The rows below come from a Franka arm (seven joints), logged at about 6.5 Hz.
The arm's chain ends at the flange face. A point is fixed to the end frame.
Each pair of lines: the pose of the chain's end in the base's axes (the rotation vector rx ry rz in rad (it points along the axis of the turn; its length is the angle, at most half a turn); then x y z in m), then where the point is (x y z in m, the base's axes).
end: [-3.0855 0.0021 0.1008 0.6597 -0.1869 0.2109]
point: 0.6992 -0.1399 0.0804
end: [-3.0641 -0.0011 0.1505 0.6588 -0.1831 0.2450]
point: 0.6940 -0.1334 0.1142
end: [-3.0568 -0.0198 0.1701 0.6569 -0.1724 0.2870]
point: 0.6898 -0.1214 0.1561
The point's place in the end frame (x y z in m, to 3 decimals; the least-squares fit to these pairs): 0.048 -0.040 0.130
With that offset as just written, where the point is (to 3 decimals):
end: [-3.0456 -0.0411 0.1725 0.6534 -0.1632 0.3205]
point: 0.685 -0.110 0.190
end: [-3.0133 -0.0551 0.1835 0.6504 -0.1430 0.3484]
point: 0.681 -0.086 0.220
